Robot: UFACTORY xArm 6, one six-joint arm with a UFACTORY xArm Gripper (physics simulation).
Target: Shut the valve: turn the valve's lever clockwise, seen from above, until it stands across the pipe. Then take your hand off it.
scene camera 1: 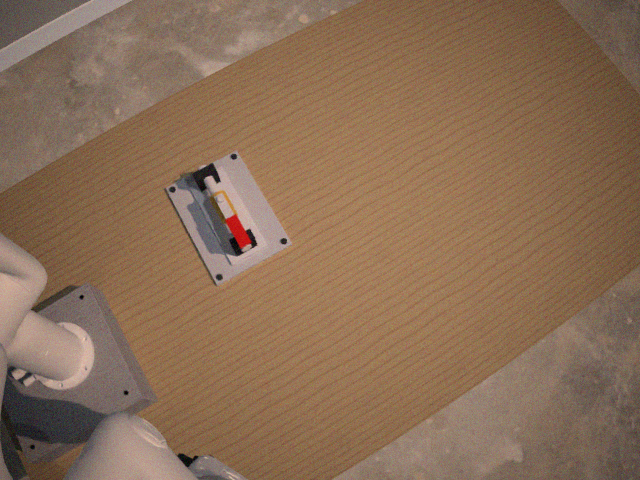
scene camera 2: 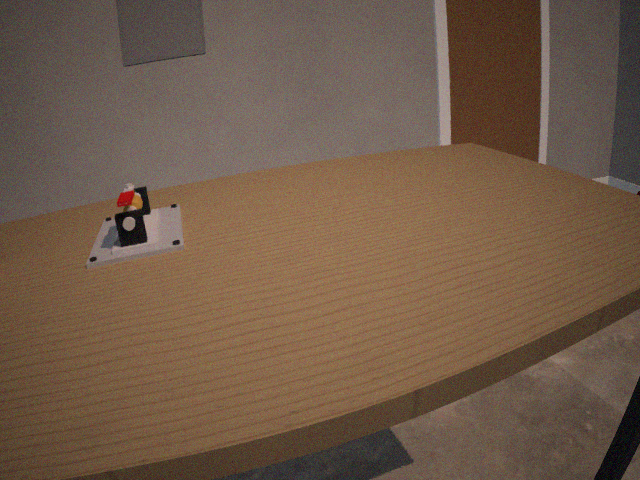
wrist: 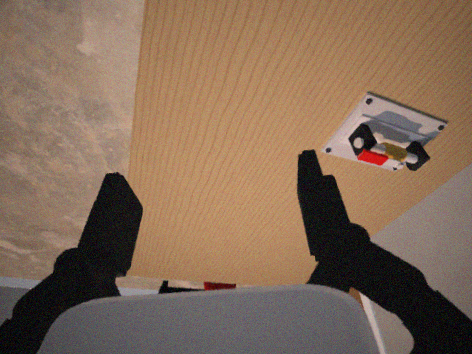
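Observation:
The valve's lever has a red grip (scene camera 1: 237, 231) (scene camera 2: 125, 198) (wrist: 373, 158). In scene camera 1 the lever lies along the pipe, its red end over the lower black block (scene camera 1: 251, 236) (scene camera 2: 135, 236) (wrist: 362, 136). A yellow part (scene camera 1: 230, 201) (wrist: 395, 151) sits at the middle of the pipe. The valve stands on a light grey plate (scene camera 1: 261, 206) (scene camera 2: 168, 227) (wrist: 345, 135) with dark corner bolts. My gripper (wrist: 213, 180) is open and empty, well apart from the valve, which shows beyond the right finger in the wrist view. The gripper does not show in scene camera 2.
The plate lies on the wooden table (scene camera 1: 413, 206) (scene camera 2: 336, 310) (wrist: 225, 100). My arm's grey base plate (scene camera 1: 111, 356) is at the lower left in scene camera 1, with white arm links (scene camera 1: 124, 449) beside it. A brown door (scene camera 2: 493, 77) stands beyond the table.

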